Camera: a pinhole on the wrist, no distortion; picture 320 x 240 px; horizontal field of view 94.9 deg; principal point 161.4 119.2 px. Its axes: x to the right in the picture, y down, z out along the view. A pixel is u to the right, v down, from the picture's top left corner.
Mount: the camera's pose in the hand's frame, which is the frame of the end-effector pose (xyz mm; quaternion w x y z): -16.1 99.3 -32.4 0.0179 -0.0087 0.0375 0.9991
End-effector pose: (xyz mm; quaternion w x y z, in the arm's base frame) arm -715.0 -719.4 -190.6 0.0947 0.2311 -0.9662 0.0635
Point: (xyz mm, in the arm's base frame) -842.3 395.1 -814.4
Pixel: outside the picture
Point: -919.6 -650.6 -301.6
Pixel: 33 68
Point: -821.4 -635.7 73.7
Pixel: behind the camera
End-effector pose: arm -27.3 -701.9 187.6 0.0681 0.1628 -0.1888 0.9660
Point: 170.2 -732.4 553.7
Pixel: 172 216
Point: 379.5 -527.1 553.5
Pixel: outside the picture
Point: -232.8 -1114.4 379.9
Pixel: 49 8
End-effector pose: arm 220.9 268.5 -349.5 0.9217 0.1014 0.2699 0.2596
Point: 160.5 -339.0 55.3
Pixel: outside the picture
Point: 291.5 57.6 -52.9
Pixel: 238 232
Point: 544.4 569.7 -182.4
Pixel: 13 93
